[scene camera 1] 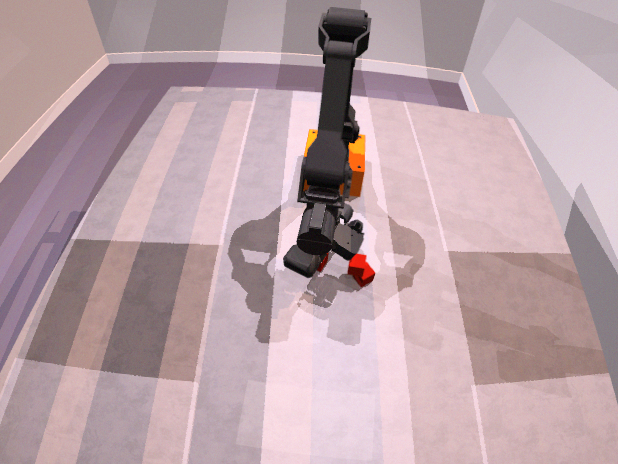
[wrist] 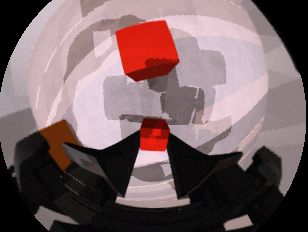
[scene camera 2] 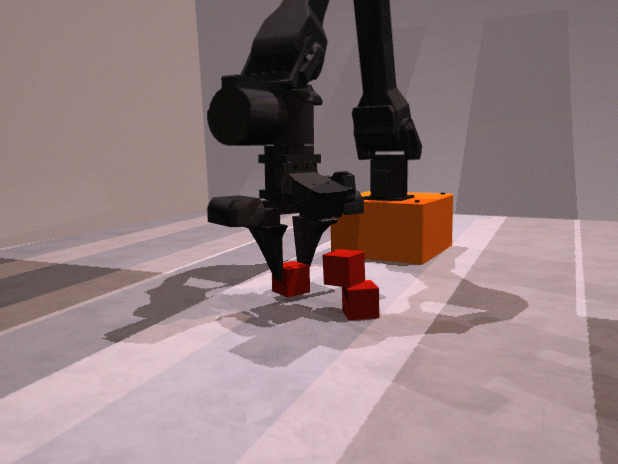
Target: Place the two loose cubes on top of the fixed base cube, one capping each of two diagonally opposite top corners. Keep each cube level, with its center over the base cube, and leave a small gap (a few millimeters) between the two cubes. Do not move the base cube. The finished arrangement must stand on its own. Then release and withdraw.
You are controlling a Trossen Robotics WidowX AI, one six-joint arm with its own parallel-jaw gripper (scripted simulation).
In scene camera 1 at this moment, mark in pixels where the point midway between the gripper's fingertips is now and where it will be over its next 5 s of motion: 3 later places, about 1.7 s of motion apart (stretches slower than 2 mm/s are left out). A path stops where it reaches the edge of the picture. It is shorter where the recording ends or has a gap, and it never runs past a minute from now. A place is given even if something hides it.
My gripper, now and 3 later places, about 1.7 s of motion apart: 318, 259; 320, 229; 379, 253; 374, 267
